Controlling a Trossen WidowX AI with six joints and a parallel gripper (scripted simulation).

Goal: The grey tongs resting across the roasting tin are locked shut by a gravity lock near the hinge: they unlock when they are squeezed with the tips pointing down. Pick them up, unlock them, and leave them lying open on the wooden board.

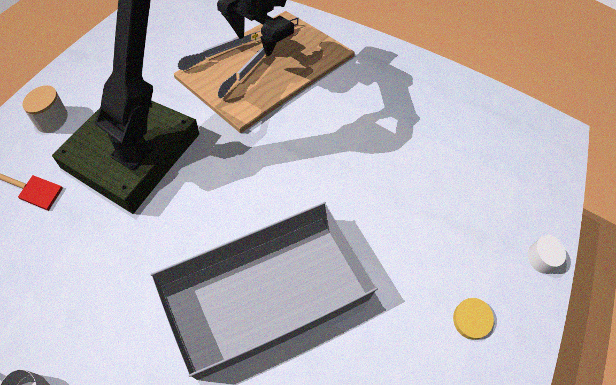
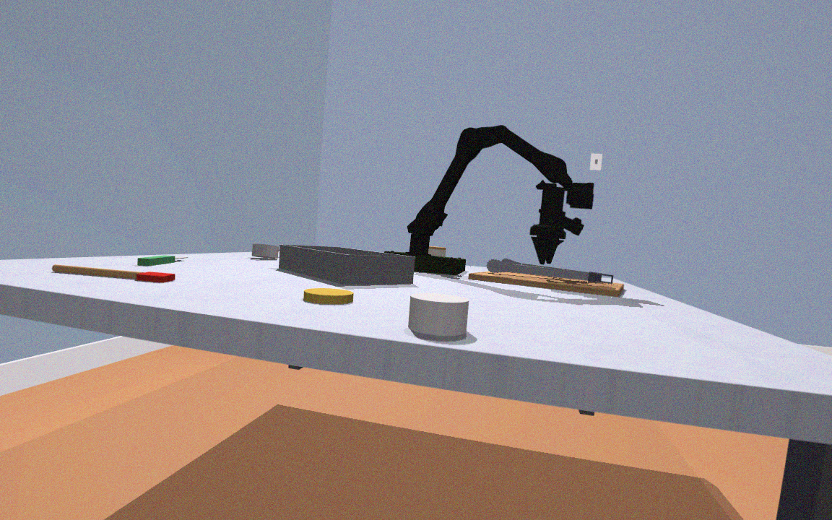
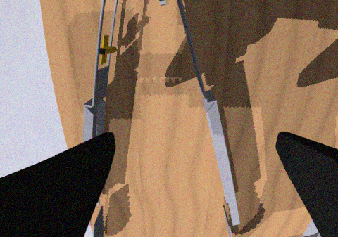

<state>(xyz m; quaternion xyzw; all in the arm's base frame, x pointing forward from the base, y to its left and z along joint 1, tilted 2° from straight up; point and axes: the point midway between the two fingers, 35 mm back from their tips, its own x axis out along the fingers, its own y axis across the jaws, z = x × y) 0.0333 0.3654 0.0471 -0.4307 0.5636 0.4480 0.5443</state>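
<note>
My gripper tip is 40 mm above the wooden board, 20 mm short of it and 10 mm to the right of it. Round my gripper tip: white cylinder: 740 mm ahead, 140 mm to the right, 30 mm below; then grey roasting tin: 450 mm to the right, 310 mm ahead, 20 mm below; then red spatula: 540 mm to the right, 240 mm behind, 50 mm below.
</note>
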